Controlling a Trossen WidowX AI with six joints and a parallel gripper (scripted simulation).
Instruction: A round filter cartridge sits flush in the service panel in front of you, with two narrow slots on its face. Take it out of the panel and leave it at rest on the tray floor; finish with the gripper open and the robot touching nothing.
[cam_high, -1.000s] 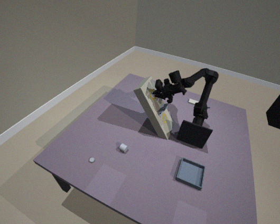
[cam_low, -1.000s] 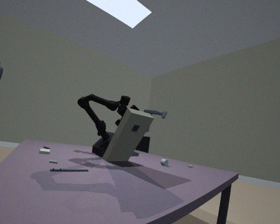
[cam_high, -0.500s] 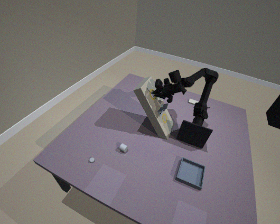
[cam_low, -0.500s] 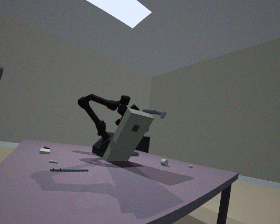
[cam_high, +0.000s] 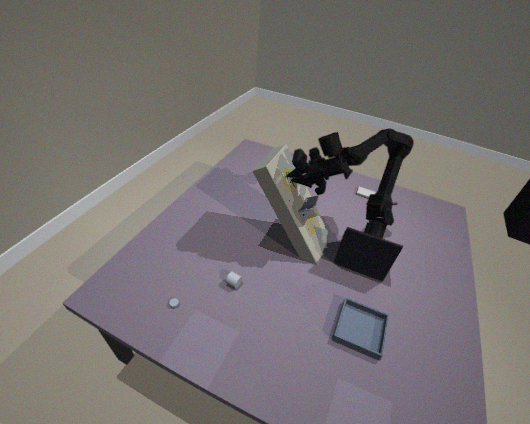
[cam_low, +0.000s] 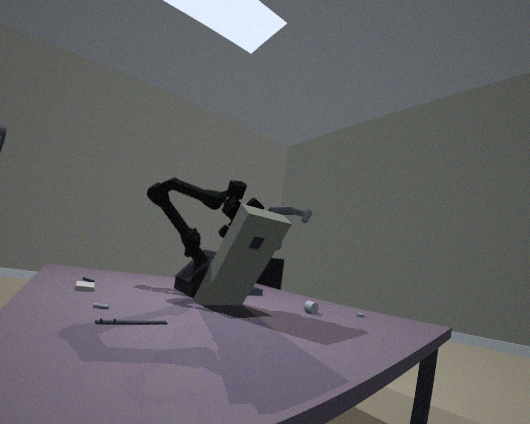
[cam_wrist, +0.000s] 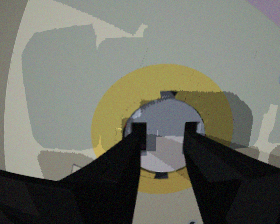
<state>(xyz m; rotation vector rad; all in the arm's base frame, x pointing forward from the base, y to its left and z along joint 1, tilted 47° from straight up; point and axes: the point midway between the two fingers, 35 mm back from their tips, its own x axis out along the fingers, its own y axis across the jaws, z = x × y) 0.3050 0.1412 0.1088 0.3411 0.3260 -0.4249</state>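
Right now my gripper tip is 10 mm short of the round filter cartridge and 10 mm above it. Also, from my gripper tip: grey tray (410 mm behind, 270 mm below, 260 mm to the left); then pale block (480 mm to the right, 270 mm below, 260 mm behind).
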